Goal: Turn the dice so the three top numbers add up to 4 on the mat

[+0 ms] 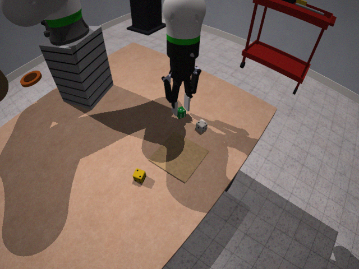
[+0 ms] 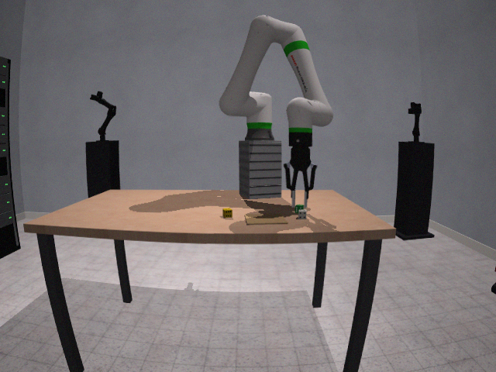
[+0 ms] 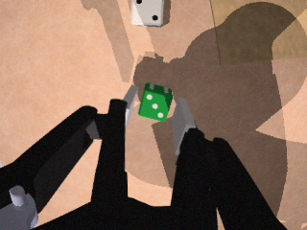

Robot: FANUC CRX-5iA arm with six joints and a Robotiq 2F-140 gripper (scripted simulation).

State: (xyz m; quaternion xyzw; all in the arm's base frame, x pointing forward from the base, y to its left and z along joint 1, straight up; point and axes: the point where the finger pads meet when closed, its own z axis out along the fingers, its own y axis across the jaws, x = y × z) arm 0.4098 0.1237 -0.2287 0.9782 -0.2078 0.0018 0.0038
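Right now my hand is 4 cm above the green die. From my hand the other things lie so: white die (9 cm ahead, 1 cm to the right, 4 cm below); then yellow die (5 cm ahead, 28 cm to the right, 4 cm below); then tan mat (10 cm ahead, 15 cm to the right, 5 cm below).
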